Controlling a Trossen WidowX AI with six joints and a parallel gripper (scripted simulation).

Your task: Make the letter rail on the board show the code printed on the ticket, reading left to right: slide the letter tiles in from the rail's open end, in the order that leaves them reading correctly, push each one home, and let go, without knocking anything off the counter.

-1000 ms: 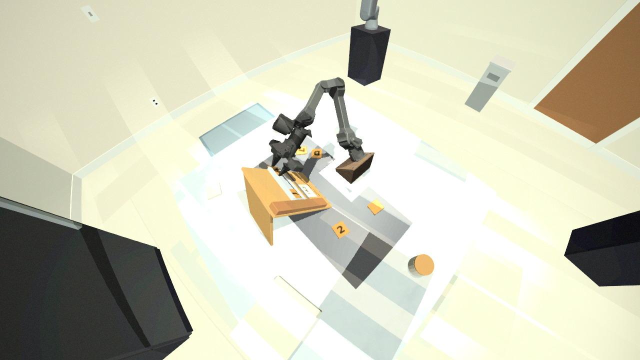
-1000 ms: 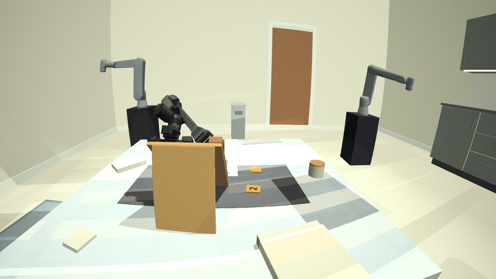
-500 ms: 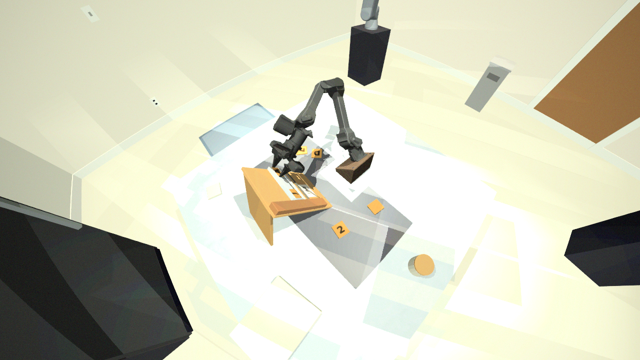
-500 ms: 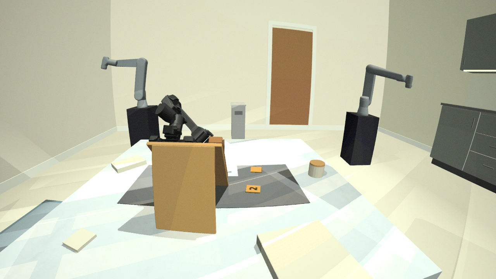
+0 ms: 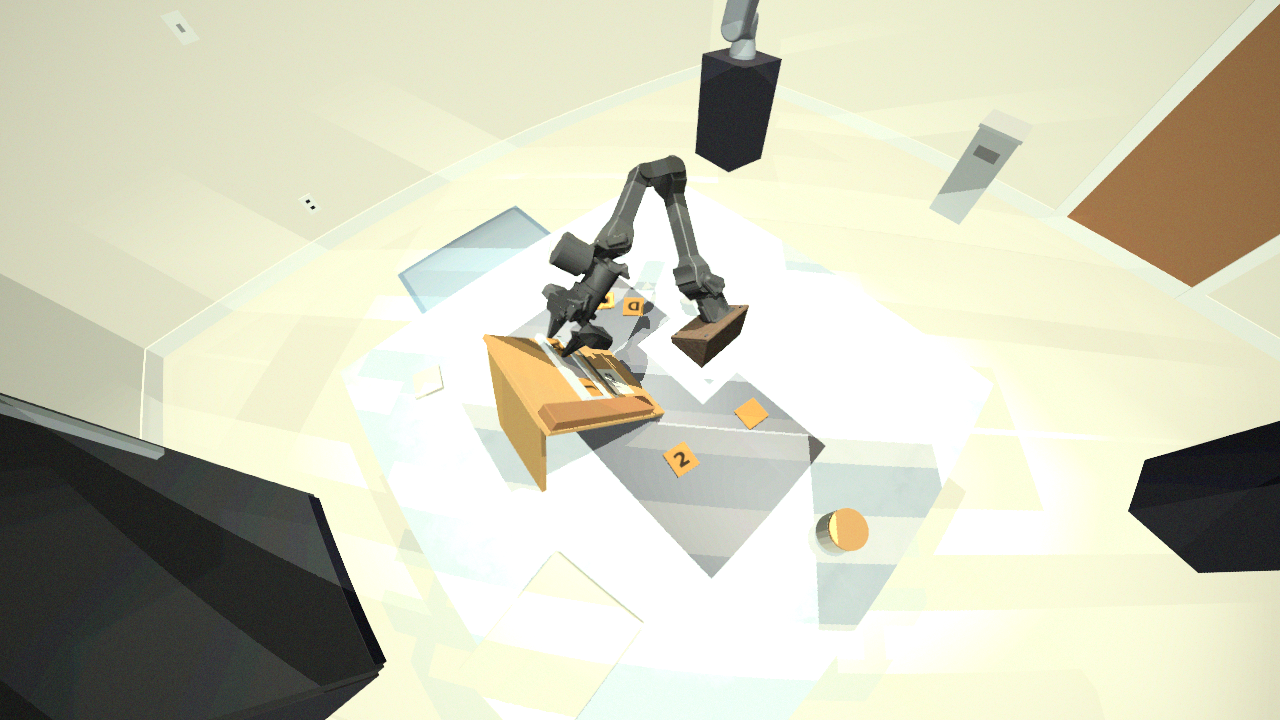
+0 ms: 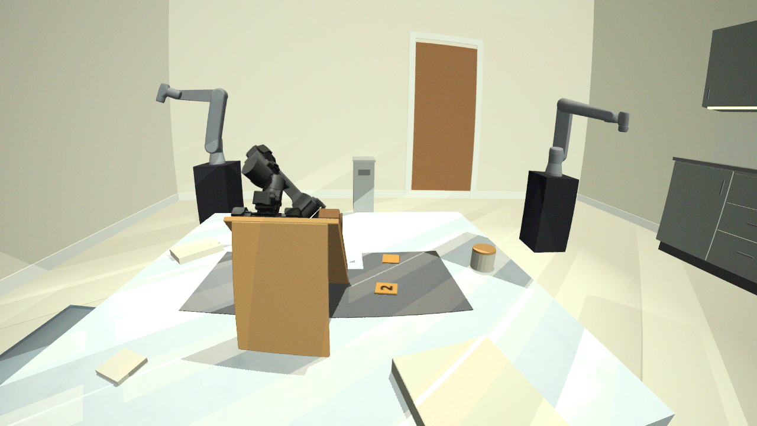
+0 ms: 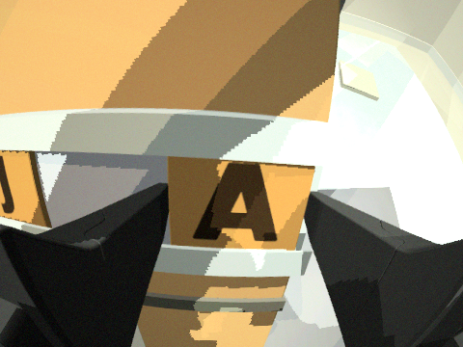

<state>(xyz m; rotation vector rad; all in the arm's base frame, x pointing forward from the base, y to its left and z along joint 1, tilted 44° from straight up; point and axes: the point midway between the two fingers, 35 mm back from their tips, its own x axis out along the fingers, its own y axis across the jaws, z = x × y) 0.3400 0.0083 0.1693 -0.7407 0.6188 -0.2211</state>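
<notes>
My gripper tip is now 70 mm past the white ticket, 100 mm to the right of it and 90 mm above it. Round my gripper tip: grey mat: 170 mm behind, 130 mm to the left, 160 mm below; pale pad: 310 mm ahead, 240 mm to the right, 150 mm below; round tan-lidded canister: 240 mm behind, 630 mm to the left, 120 mm below.
</notes>
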